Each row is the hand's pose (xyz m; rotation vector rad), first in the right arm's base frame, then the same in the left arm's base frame.
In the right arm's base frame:
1: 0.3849 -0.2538 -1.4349 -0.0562 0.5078 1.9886
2: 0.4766 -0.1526 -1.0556 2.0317 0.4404 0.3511
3: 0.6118 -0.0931 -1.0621 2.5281 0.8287 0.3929
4: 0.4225 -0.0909 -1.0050 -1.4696 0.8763 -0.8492
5: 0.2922 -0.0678 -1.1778 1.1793 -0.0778 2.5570
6: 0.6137 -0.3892 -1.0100 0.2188 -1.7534 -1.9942
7: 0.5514 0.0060 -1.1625 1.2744 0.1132 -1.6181
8: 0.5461 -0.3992 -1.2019 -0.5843 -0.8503 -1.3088
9: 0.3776 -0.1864 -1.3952 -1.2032 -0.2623 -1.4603
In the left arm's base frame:
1: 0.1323 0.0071 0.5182 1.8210 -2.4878 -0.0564
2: 0.1154 0.0590 0.1188 -0.7451 0.5364 -0.0542
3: 0.2505 0.0259 0.0688 -0.2042 0.6284 -0.3570
4: 0.0535 0.0096 0.0637 1.7611 1.0198 0.9759
5: -0.0179 -0.0936 0.2415 -0.3578 2.4150 0.6390
6: 0.2149 0.3174 0.1333 -0.2207 -2.3391 1.4817
7: 0.2300 -0.1105 0.1360 -0.8078 -1.3423 -0.1418
8: 0.2063 0.2493 0.3251 1.8345 2.1463 -1.0109
9: 0.1187 -0.0429 0.4592 1.5807 1.9408 -0.1075

